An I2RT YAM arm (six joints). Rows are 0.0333 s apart.
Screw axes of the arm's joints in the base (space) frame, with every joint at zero. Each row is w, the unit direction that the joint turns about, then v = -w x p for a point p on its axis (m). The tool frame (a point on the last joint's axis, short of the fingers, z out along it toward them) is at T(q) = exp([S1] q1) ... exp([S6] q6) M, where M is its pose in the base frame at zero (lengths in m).
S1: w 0 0 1 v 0.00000 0.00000 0.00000
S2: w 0 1 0 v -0.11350 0.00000 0.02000
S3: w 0 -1 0 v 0.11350 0.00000 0.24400
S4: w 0 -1 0 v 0.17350 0.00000 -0.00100
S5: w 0 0 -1 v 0.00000 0.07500 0.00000
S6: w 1 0 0 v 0.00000 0.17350 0.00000
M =
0 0 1 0.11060
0 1 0 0.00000
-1 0 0 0.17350
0 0 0 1
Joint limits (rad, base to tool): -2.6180..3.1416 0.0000..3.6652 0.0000..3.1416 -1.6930..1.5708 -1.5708..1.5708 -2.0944..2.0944
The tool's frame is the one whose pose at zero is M.
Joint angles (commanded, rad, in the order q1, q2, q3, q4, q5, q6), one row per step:
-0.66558 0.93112 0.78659 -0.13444 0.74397 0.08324
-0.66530 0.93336 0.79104 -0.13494 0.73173 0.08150
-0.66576 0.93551 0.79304 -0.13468 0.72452 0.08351
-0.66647 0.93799 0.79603 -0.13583 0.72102 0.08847
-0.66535 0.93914 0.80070 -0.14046 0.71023 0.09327
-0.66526 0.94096 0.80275 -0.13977 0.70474 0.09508
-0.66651 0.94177 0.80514 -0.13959 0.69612 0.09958
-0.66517 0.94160 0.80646 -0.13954 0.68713 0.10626
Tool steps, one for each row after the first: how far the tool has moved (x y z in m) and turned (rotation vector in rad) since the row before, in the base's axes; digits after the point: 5 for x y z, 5 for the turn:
0.00083 -0.00017 0.00099 0.00134 -0.00173 0.01240
0.00054 -0.00031 0.00026 0.00179 -0.00325 0.00606
0.00041 -0.00039 0.00043 0.00193 -0.00488 0.00164
0.00064 0.00017 0.00089 0.00381 -0.00559 0.01050
0.00052 -0.00020 0.00040 0.00093 -0.00340 0.00499
0.00025 -0.00024 0.00064 0.00158 -0.00717 0.00610
0.00048 0.00030 0.00044 0.00223 -0.00913 0.00859

